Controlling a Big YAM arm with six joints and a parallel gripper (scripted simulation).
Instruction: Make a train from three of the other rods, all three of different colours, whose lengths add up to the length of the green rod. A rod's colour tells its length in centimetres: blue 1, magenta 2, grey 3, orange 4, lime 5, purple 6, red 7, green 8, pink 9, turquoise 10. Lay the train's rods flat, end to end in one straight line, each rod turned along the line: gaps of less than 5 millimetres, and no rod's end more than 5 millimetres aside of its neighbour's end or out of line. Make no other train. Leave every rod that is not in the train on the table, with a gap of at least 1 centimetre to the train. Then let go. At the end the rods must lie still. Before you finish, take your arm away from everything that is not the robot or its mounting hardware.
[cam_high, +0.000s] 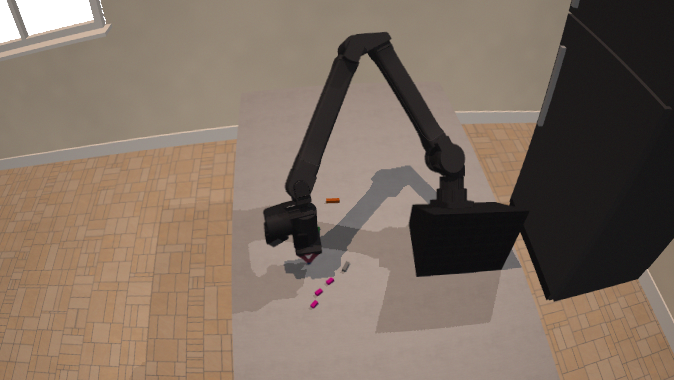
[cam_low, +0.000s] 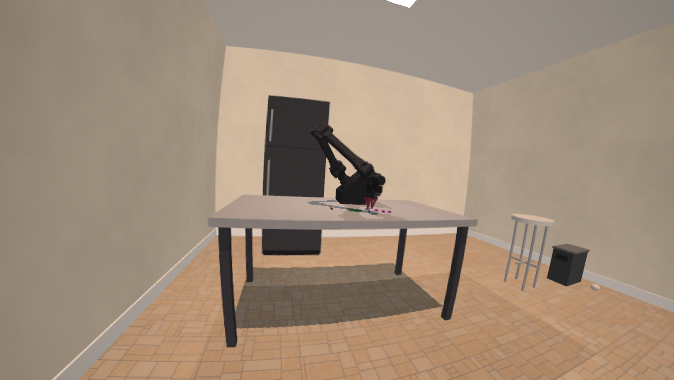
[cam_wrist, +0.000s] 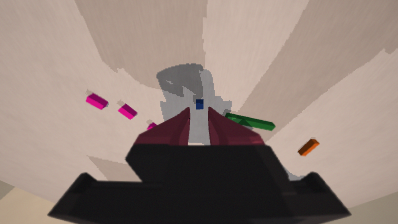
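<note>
My gripper is now 30 mm above the blue rod. The rest, counted from my hand: green rod 80 mm to the right, 40 mm behind, 30 mm below; orange rod 210 mm to the right, 110 mm behind, 30 mm below; grey rod 100 mm behind, 30 mm to the left, 30 mm below.
</note>
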